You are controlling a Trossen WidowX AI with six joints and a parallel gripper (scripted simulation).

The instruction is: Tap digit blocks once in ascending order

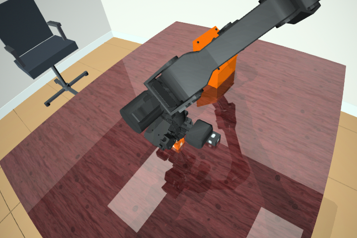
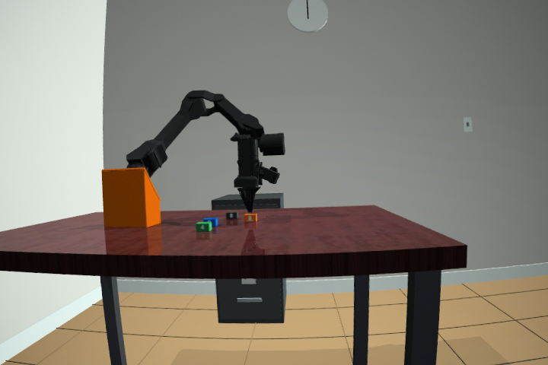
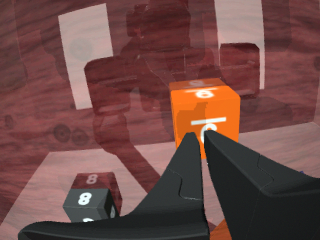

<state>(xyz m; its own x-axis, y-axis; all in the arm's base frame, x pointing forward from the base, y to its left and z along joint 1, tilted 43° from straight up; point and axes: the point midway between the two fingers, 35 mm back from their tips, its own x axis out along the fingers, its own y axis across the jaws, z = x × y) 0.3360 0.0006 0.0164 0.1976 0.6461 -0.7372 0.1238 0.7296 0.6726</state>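
Right now the orange block is 10 mm to the right of my gripper tip and 10 mm below it. From my gripper tip the other things lie so: blue block 110 mm behind, 80 mm to the right, 10 mm below; then green block 120 mm behind, 180 mm to the right, 10 mm below; then black block 50 mm behind, 80 mm to the left, 10 mm below.
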